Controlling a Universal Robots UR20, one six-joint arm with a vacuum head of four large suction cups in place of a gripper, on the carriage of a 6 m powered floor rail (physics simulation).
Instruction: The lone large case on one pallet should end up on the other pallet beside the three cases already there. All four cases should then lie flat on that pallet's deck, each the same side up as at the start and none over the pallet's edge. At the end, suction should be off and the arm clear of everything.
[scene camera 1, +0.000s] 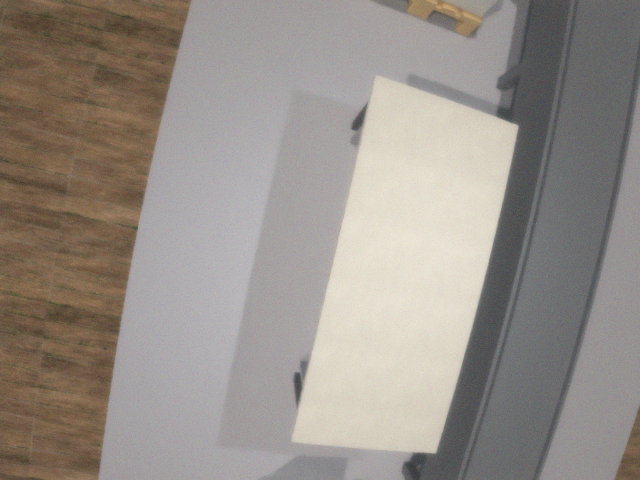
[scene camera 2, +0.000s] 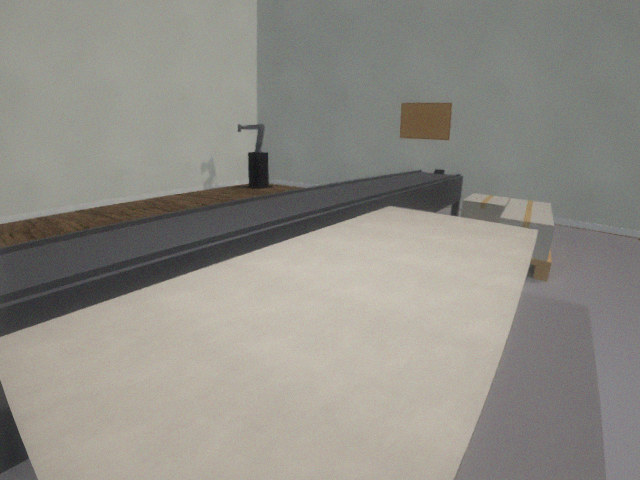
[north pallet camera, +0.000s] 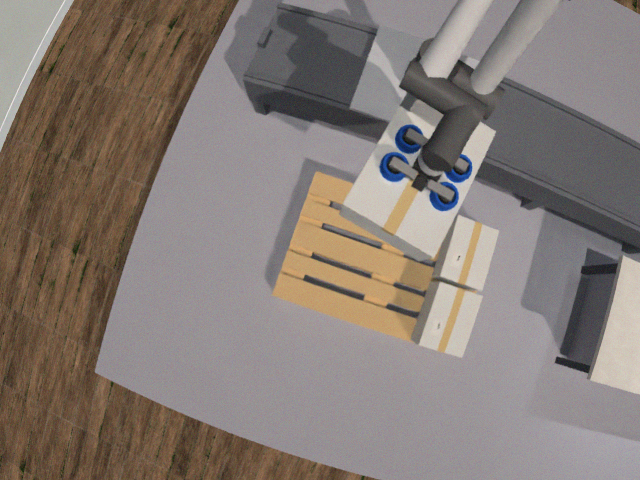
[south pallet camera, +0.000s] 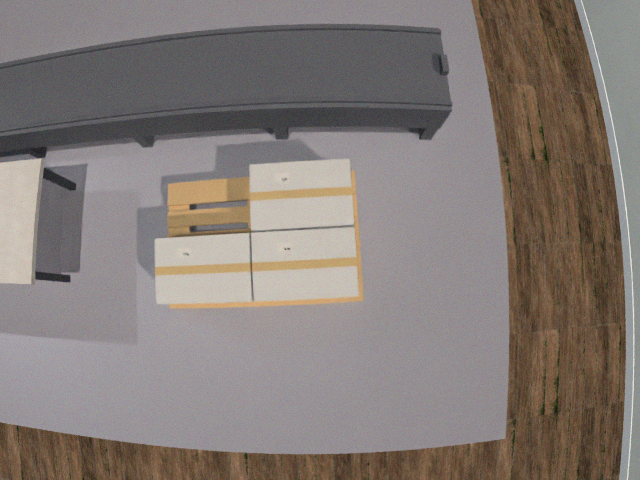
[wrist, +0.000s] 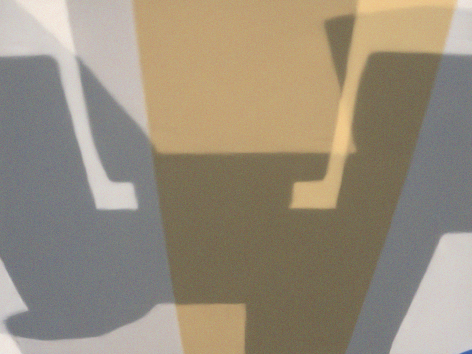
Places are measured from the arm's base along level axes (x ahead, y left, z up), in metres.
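Pixels of known places: hand, tool point: (wrist: 233, 257).
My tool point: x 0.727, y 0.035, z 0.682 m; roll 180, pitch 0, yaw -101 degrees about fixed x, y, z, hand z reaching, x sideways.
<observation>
Ahead of a thing's pixels: the offset from my tool point to its top centre. Level surfaces: height alone.
The large white case @[0.023 m up, 0.015 m back, 0.006 m right] (north pallet camera: 369, 198) (wrist: 240, 100) with a tan tape strip hangs level under my vacuum head (north pallet camera: 426, 167) in the north pallet camera view. The four blue cups sit on its top. The case is raised above the far right part of the north pallet (north pallet camera: 330, 237), overlapping its far edge in the picture. In the south pallet camera view, three white cases (south pallet camera: 302, 178) (south pallet camera: 305, 284) (south pallet camera: 201, 286) lie flat on the south pallet (south pallet camera: 206, 191), close together. The pallet's far left quarter shows bare slats. The held case's underside is hidden.
Two smaller labelled cases @[0.903 m down, 0.070 m ahead, 0.543 m left] (north pallet camera: 470, 248) @[0.863 m down, 0.476 m ahead, 0.542 m left] (north pallet camera: 449, 322) stand along the north pallet's right side, near the held case. A long dark rail (north pallet camera: 310, 62) (south pallet camera: 310, 67) (scene camera 1: 568, 232) runs behind both pallets. A cream table @[0.722 m down] (scene camera 1: 413, 258) (scene camera 2: 284, 335) (north pallet camera: 622, 335) (south pallet camera: 15, 222) stands between them.
</observation>
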